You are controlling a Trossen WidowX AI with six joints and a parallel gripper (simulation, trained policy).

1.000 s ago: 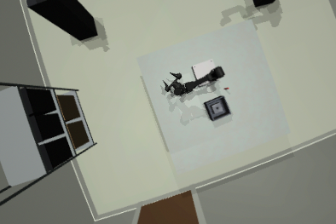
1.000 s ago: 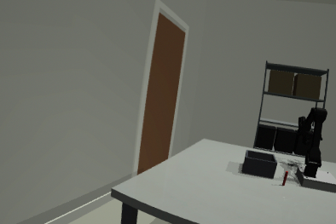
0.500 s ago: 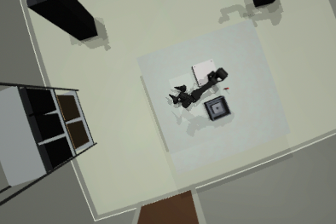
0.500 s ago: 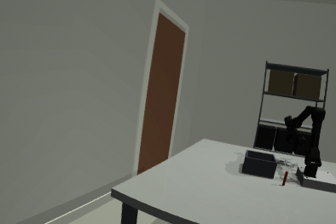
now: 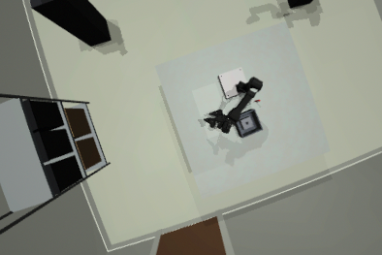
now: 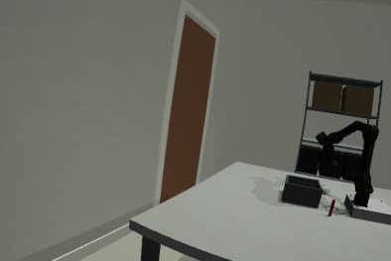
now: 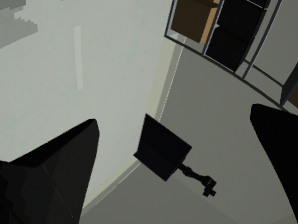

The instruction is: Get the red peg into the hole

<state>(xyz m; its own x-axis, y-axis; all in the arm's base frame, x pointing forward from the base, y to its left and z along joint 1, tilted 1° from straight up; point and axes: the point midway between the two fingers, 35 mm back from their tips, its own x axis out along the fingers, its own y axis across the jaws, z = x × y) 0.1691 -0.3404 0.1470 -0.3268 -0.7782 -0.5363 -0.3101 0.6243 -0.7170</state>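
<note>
Right now my gripper tip is 490 mm to the right of the red peg and 140 mm above it. From my gripper tip the other things lie so: dark box: 160 mm ahead, 340 mm to the left, 150 mm below.
</note>
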